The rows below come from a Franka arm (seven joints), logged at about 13 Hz.
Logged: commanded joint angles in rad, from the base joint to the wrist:
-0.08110 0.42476 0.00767 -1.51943 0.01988 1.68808 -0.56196
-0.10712 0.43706 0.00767 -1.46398 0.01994 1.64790 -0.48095
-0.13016 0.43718 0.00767 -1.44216 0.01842 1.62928 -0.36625
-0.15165 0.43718 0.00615 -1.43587 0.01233 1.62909 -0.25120
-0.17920 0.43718 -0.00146 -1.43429 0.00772 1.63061 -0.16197
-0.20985 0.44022 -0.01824 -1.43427 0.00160 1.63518 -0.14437
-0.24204 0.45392 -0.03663 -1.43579 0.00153 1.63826 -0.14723
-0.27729 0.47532 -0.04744 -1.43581 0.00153 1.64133 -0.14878
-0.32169 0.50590 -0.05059 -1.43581 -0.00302 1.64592 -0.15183
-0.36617 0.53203 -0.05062 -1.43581 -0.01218 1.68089 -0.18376
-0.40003 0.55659 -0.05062 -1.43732 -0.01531 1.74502 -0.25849
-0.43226 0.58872 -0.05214 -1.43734 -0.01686 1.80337 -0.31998
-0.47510 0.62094 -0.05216 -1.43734 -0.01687 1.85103 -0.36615
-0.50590 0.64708 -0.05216 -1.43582 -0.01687 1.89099 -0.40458
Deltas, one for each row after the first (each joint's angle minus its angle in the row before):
-0.02602 0.01230 0.00000 0.05545 0.00006 -0.04018 0.08101
-0.02304 0.00012 0.00000 0.02182 -0.00152 -0.01862 0.11470
-0.02149 0.00000 -0.00152 0.00629 -0.00609 -0.00019 0.11505
-0.02755 0.00000 -0.00761 0.00158 -0.00461 0.00152 0.08923
-0.03065 0.00304 -0.01678 0.00002 -0.00612 0.00457 0.01760
-0.03219 0.01370 -0.01839 -0.00152 -0.00007 0.00308 -0.00286
-0.03525 0.02140 -0.01081 -0.00002 0.00000 0.00307 -0.00155
-0.04440 0.03058 -0.00315 0.00000 -0.00455 0.00459 -0.00305
-0.04448 0.02613 -0.00003 0.00000 -0.00916 0.03497 -0.03193
-0.03386 0.02456 0.00000 -0.00151 -0.00313 0.06413 -0.07473
-0.03223 0.03213 -0.00152 -0.00002 -0.00155 0.05835 -0.06149
-0.04284 0.03222 -0.00002 0.00000 -0.00001 0.04766 -0.04617
-0.03080 0.02614 0.00000 0.00152 0.00000 0.03996 -0.03843

